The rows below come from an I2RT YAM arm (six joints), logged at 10 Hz.
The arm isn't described. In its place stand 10 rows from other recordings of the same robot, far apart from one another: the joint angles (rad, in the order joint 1, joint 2, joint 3, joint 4, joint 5, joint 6), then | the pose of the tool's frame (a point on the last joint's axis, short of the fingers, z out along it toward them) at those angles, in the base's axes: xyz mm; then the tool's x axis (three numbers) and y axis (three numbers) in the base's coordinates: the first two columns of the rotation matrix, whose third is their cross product.
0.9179, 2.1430, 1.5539, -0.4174, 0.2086, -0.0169 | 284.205 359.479 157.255 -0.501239 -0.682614 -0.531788 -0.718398 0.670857 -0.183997
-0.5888, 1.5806, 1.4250, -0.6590, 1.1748, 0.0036 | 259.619 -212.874 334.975 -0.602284 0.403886 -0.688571 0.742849 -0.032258 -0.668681
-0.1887, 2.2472, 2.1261, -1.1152, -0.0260, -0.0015 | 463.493 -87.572 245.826 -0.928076 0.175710 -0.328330 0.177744 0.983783 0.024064
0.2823, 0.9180, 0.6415, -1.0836, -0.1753, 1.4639 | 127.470 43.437 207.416 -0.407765 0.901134 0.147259 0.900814 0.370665 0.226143
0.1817, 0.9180, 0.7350, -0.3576, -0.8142, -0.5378 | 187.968 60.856 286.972 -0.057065 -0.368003 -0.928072 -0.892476 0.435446 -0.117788
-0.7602, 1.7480, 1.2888, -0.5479, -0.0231, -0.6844 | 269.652 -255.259 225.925 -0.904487 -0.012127 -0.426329 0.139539 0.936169 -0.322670
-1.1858, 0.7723, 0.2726, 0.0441, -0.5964, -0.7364 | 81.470 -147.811 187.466 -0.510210 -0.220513 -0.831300 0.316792 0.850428 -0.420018
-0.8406, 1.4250, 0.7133, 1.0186, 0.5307, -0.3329 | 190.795 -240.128 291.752 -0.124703 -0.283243 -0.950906 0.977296 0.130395 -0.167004
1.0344, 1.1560, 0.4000, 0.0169, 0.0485, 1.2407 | 110.845 183.061 156.895 -0.906454 0.324340 -0.270454 0.053315 0.723190 0.688588
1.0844, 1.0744, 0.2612, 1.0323, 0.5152, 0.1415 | 113.053 176.282 231.696 0.023799 0.307547 -0.951235 -0.553351 0.796507 0.243677
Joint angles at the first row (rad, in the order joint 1, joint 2, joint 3, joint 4, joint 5, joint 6):
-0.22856 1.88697 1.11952 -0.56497 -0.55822 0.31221
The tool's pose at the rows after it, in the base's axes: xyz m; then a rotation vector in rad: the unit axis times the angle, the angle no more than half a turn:
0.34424, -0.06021, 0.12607, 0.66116, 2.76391, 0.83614
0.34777, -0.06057, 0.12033, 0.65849, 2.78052, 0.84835
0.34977, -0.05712, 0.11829, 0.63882, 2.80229, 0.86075
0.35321, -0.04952, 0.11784, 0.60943, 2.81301, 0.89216
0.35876, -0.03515, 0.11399, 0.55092, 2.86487, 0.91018
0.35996, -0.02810, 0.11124, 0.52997, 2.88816, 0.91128
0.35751, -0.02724, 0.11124, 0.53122, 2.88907, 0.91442
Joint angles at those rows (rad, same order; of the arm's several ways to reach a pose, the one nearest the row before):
-0.22779 1.93044 1.13608 -0.56786 -0.56570 0.30264
-0.22706 1.96026 1.15399 -0.57726 -0.57200 0.29324
-0.21674 1.97532 1.16799 -0.59686 -0.57747 0.28111
-0.19531 1.98621 1.18097 -0.60508 -0.59556 0.28073
-0.15342 2.01750 1.21252 -0.64164 -0.59950 0.26497
-0.13333 2.02908 1.21852 -0.64984 -0.59654 0.26360
-0.13200 2.02139 1.20652 -0.64650 -0.59824 0.26546

